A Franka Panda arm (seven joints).
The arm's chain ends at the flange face. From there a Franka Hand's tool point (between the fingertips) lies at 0.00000 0.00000 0.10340 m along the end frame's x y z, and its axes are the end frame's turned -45 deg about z.
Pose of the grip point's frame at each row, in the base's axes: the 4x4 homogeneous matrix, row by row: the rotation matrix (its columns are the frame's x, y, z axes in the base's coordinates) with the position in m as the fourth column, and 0 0 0 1 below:
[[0.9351 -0.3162 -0.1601 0.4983], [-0.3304 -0.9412 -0.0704 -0.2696], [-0.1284 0.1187 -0.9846 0.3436], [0 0 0 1]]
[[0.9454 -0.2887 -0.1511 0.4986], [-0.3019 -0.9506 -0.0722 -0.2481], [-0.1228 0.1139 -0.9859 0.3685], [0 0 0 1]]
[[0.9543 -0.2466 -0.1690 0.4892], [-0.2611 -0.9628 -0.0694 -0.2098], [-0.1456 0.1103 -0.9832 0.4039], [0 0 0 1]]
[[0.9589 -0.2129 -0.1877 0.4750], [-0.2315 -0.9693 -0.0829 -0.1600], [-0.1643 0.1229 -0.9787 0.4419], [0 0 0 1]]
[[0.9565 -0.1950 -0.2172 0.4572], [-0.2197 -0.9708 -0.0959 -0.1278], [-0.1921 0.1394 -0.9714 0.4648], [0 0 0 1]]
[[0.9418 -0.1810 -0.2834 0.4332], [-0.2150 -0.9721 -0.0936 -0.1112], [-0.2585 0.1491 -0.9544 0.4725], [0 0 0 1]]
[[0.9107 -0.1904 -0.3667 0.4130], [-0.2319 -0.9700 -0.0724 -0.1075], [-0.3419 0.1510 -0.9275 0.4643], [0 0 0 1]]
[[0.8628 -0.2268 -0.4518 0.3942], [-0.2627 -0.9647 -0.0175 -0.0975], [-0.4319 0.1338 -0.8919 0.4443], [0 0 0 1]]
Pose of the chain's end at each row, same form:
[[0.4376 -0.8848 -0.1601 0.5149], [-0.8992 -0.4319 -0.0704 -0.2623], [-0.0069 0.1747 -0.9846 0.4454], [0 0 0 1]]
[[0.4644 -0.8726 -0.1511 0.5142], [-0.8857 -0.4587 -0.0722 -0.2406], [-0.0063 0.1674 -0.9859 0.4704], [0 0 0 1]]
[[0.5004 -0.8492 -0.1690 0.5067], [-0.8654 -0.4962 -0.0694 -0.2026], [-0.0250 0.1809 -0.9832 0.5056], [0 0 0 1]]
[[0.5275 -0.8286 -0.1877 0.4944], [-0.8491 -0.5217 -0.0829 -0.1514], [-0.0293 0.2031 -0.9787 0.5431], [0 0 0 1]]
[[0.5385 -0.8142 -0.2172 0.4797], [-0.8418 -0.5311 -0.0959 -0.1179], [-0.0373 0.2344 -0.9714 0.5652], [0 0 0 1]]
[[0.5380 -0.7939 -0.2834 0.4625], [-0.8394 -0.5354 -0.0936 -0.1015], [-0.0774 0.2882 -0.9544 0.5712], [0 0 0 1]]
[[0.5093 -0.7786 -0.3667 0.4509], [-0.8499 -0.5219 -0.0724 -0.1000], [-0.1350 0.3485 -0.9275 0.5602], [0 0 0 1]]
[[0.4497 -0.7705 -0.4518 0.4409], [-0.8679 -0.4964 -0.0175 -0.0957], [-0.2108 0.4000 -0.8919 0.5365], [0 0 0 1]]

